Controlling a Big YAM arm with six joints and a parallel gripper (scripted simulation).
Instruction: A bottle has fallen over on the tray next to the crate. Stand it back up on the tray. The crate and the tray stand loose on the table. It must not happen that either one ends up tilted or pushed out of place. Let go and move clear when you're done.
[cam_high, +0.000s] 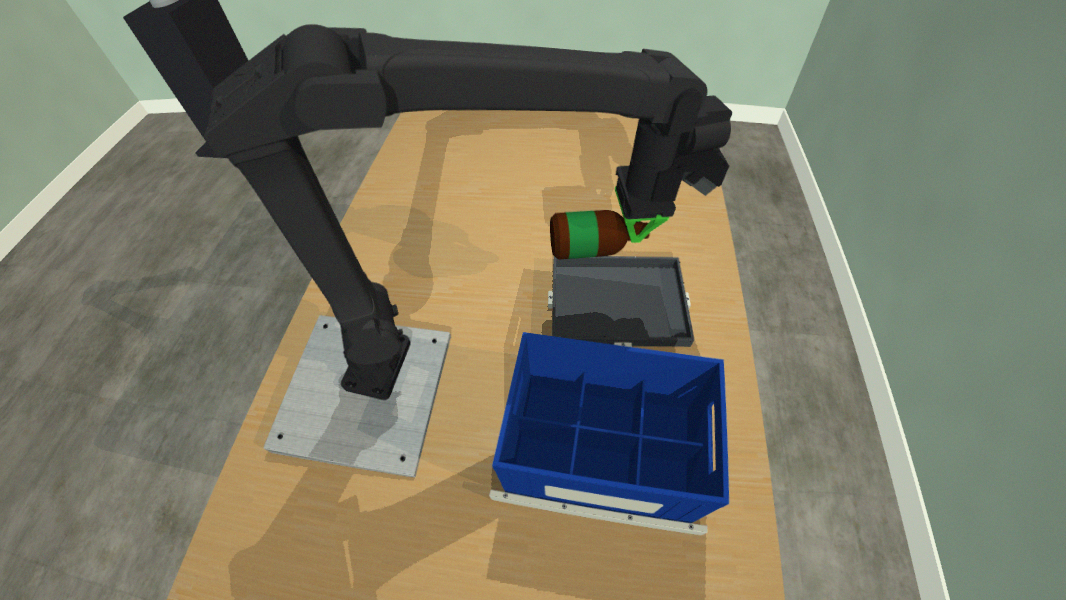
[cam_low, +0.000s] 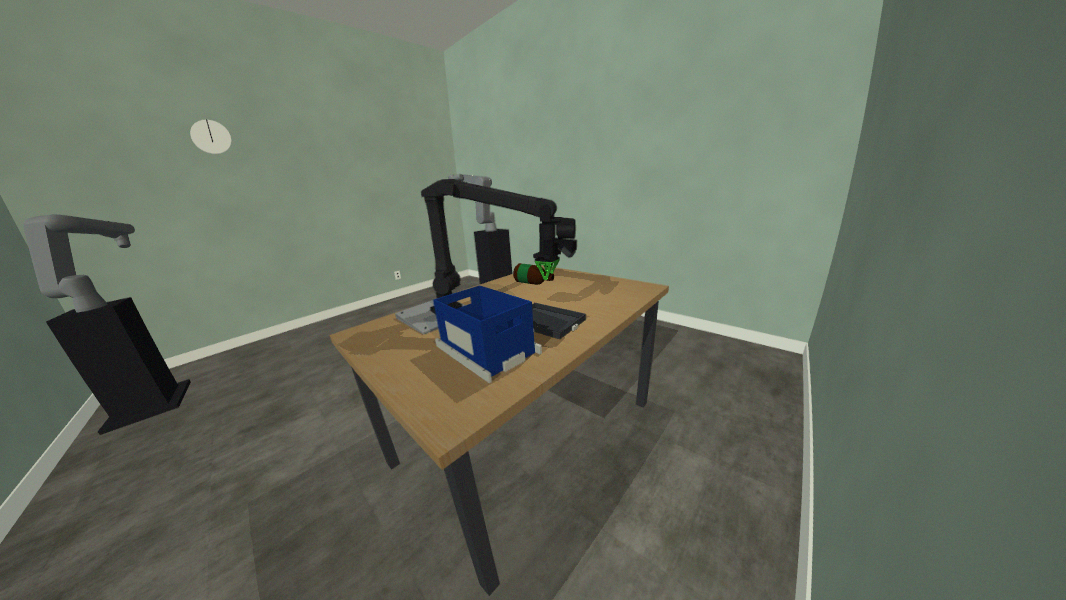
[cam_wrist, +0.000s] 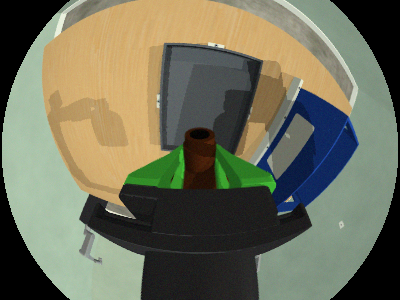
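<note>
Right now my hand is 50 mm past the brown bottle and 20 mm to the left of it. Also, from my hand: blue crate 300 mm to the right, 100 mm below; dark grey tray 170 mm below, 20 mm to the right.
</note>
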